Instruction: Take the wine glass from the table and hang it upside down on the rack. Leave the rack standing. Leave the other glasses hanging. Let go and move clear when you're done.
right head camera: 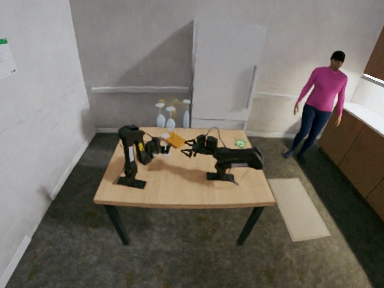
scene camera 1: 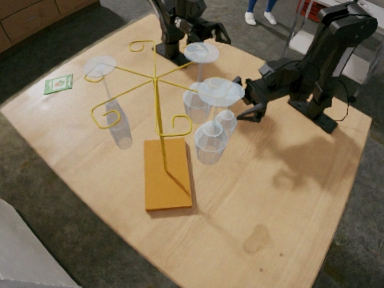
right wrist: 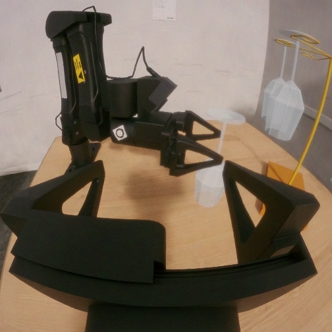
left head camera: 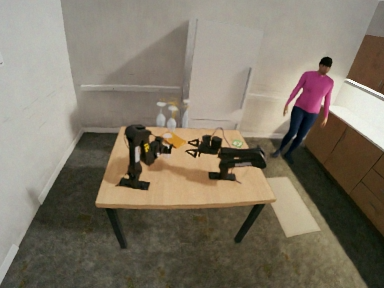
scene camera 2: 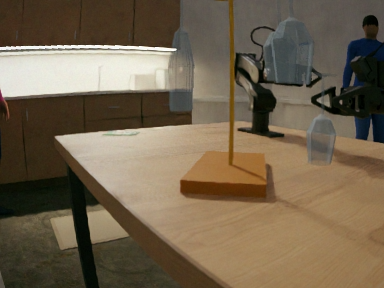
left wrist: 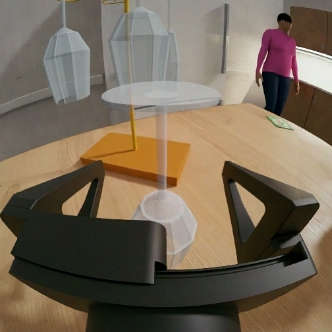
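Pixels of known places: left gripper, fingertip midpoint: [right head camera: 166, 142] [scene camera 1: 227, 105] [left head camera: 167, 141] [scene camera 2: 321, 100]; right gripper, fingertip midpoint: [right head camera: 182, 146] [scene camera 1: 219, 47] [left head camera: 186, 146] [scene camera 2: 309, 74]; left arm's base, origin of the base link: [right head camera: 131, 183] [scene camera 1: 312, 113] [left head camera: 134, 184]; right arm's base, origin of the base link: [right head camera: 220, 177] [scene camera 1: 172, 55] [left head camera: 222, 176] [scene camera 2: 260, 133].
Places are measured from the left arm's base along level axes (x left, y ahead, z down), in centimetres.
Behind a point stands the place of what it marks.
Observation:
The wine glass [left wrist: 170, 227] [right wrist: 209, 187] [scene camera 2: 321, 142] {y 35.7, x -13.4, z -5.1 cm} stands upside down on the table, bowl down and foot up. My left gripper [left wrist: 163, 166] [right wrist: 221, 145] is open, its fingers apart on either side of the stem. My right gripper [left head camera: 188, 147] {y 22.4, x -30.8, z -20.4 cm} is open and empty, off to the side of the glass. The yellow rack [scene camera 1: 160, 115] {y 56.1, x -16.0, z -26.3 cm} [scene camera 2: 231, 100] {y 56.4, x -16.2, z -13.2 cm} stands upright on its orange base. Three glasses hang from it upside down: a narrow glass [scene camera 1: 119, 127] {y 62.5, x -23.7, z -20.3 cm}, a wider glass [scene camera 1: 197, 102] {y 47.1, x -14.7, z -25.0 cm} and another wide glass [scene camera 1: 210, 150] {y 52.8, x -4.7, z -23.4 cm}. Several hooks, such as the near hook [scene camera 1: 190, 125] {y 58.4, x -4.8, z -35.8 cm}, are empty.
A green card [scene camera 1: 58, 84] {y 65.3, x -76.3, z -0.3 cm} [left wrist: 280, 123] lies on the table [scene camera 1: 100, 185] {y 73.2, x -25.9, z 0.0 cm}. In the left wrist view, the hanging glasses [left wrist: 66, 62] [left wrist: 137, 45] are beyond the standing glass. A person in pink [left head camera: 316, 92] stands beyond the table's right side.

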